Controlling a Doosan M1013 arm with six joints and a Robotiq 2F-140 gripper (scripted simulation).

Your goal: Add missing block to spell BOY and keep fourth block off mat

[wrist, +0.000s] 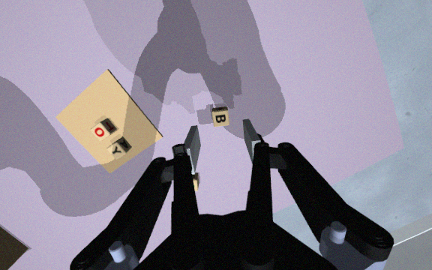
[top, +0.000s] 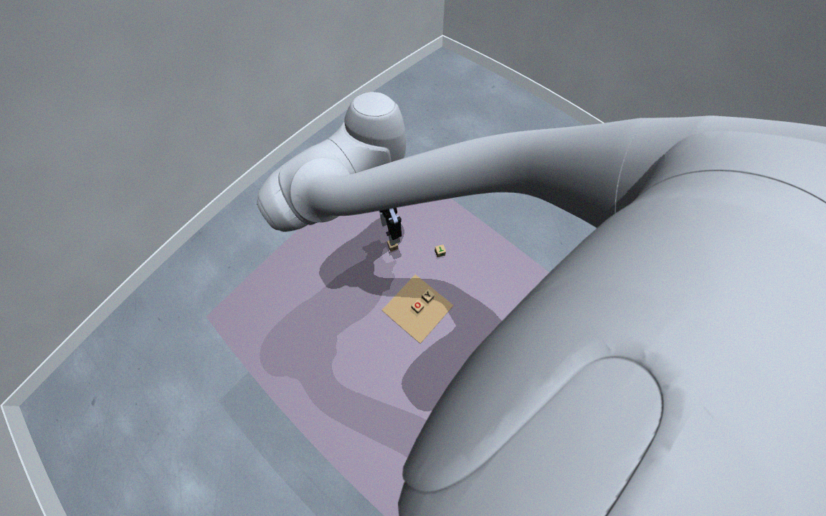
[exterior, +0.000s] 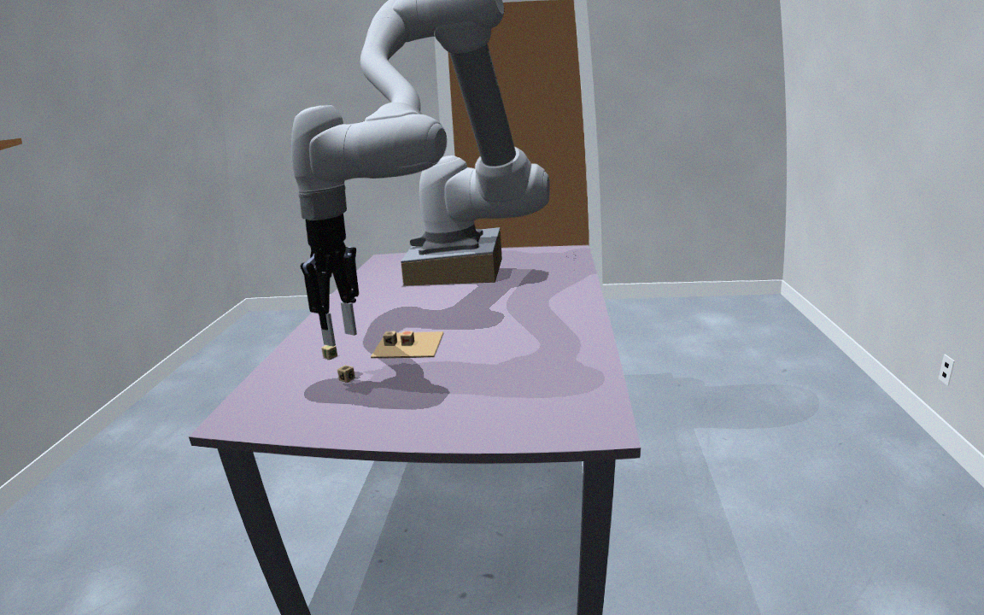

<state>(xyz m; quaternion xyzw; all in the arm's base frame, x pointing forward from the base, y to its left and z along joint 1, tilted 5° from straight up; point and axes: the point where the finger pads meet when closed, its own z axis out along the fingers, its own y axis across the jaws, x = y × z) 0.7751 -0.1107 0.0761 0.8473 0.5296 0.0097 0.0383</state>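
Now: hand 18 cm past the mat, 12 cm above it and 9 cm to the right of it. The rest, counted from my hand: block 12 cm behind, 11 cm below, 8 cm to the right.
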